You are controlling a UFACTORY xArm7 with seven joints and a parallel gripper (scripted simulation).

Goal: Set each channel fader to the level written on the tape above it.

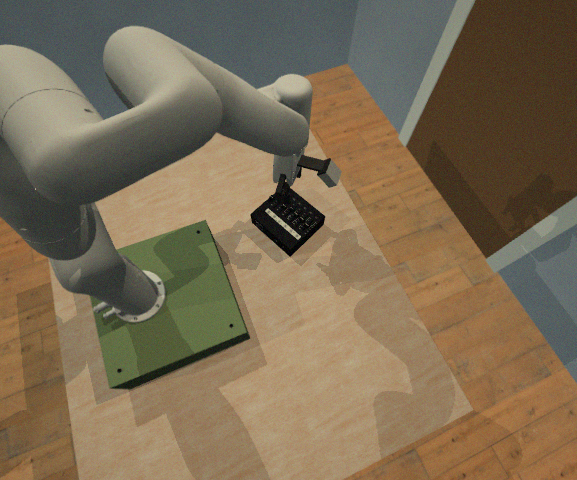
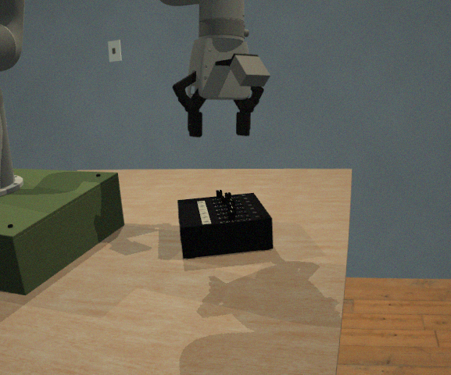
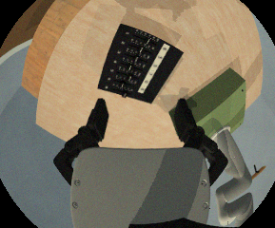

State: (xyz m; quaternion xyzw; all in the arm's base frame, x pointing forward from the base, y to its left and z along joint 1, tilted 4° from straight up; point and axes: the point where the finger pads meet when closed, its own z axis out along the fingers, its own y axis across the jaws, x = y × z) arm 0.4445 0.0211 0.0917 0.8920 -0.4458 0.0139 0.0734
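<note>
Right now the fader cap is 120 mm below my hand and 10 mm ahead of it. From my hand the other things lie so: master fader: 120 mm below, 60 mm to the left, 20 mm behind.
</note>
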